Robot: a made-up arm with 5 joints.
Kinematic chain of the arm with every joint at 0, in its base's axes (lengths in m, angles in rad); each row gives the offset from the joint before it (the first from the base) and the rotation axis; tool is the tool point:
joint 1: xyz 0 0 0.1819 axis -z
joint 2: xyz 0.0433 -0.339 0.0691 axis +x
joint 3: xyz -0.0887 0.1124 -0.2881 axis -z
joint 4: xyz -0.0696 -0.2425 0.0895 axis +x
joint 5: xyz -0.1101 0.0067 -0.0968 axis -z
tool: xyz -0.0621 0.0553 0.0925
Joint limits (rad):
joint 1: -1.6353..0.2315
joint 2: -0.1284..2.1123
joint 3: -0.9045..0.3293
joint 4: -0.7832..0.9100
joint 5: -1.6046..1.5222
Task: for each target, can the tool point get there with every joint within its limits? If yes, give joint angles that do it. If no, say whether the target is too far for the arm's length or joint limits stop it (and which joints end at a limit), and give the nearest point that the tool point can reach.
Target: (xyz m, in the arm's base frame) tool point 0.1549 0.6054 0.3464
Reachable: no: joint limits stop it (at a limit: joint 1, joint 2, joint 3, joint 4, joint 5) | nearest point 0.1567 0.0395 0.2327 | short by 0.577 m
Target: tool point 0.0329 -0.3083 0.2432
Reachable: yes | joints -1.2817 1.7341 0.0660 -0.1726 0.1946
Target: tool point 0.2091 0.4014 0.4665
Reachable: no: joint limits stop it (at a limit: joint 1, joint 2, joint 3, joint 4, joint 5) | nearest point 0.0652 0.0333 0.2881 | short by 0.434 m
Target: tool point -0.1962 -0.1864 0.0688
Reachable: yes | joints -0.2624 1.6083 -0.2550 0.0144 -0.8280
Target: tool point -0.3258 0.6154 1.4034
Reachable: no: too far | nearest point -0.3165 -0.0446 0.3896 | short by 1.210 m
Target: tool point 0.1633 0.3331 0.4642
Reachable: no: joint limits stop it (at a limit: joint 1, joint 2, joint 3, joint 4, joint 5) | nearest point 0.0652 0.0333 0.2881 | short by 0.361 m
